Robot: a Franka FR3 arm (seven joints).
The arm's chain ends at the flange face. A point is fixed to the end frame.
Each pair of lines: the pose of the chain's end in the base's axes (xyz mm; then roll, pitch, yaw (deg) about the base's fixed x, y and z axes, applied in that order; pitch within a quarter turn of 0, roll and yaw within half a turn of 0), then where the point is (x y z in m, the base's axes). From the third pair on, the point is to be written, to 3 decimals.
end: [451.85 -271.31 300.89 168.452 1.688 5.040]
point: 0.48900 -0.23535 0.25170
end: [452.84 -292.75 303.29 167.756 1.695 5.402]
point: 0.48980 -0.25715 0.25370
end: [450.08 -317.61 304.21 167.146 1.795 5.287]
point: 0.487 -0.283 0.254
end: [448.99 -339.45 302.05 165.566 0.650 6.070]
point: 0.487 -0.305 0.252
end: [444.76 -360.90 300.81 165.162 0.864 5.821]
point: 0.482 -0.327 0.250
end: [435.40 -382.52 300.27 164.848 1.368 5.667]
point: 0.473 -0.349 0.249
